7 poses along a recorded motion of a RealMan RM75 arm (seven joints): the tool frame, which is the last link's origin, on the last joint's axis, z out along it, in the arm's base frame.
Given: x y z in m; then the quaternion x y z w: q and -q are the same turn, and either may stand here.
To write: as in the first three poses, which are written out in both.
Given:
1: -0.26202 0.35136 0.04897 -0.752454 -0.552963 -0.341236 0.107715
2: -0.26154 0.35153 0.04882 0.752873 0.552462 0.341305 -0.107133
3: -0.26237 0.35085 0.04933 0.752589 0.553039 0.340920 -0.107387
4: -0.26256 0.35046 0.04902 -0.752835 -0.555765 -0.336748 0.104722
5: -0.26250 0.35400 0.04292 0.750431 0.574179 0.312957 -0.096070
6: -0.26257 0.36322 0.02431 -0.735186 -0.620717 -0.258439 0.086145
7: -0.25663 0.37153 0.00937 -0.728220 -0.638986 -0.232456 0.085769
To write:
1: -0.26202 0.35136 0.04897 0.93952 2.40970 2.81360
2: -0.26154 0.35153 0.04882 0.93721 2.40993 2.81269
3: -0.26237 0.35085 0.04933 0.93889 2.41056 2.81301
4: -0.26256 0.35046 0.04902 0.93743 2.42078 2.80717
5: -0.26250 0.35400 0.04292 0.95096 2.47455 2.78632
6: -0.26257 0.36322 0.02431 1.02292 2.58978 2.76216
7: -0.25663 0.37153 0.00937 1.07370 2.64083 2.77484
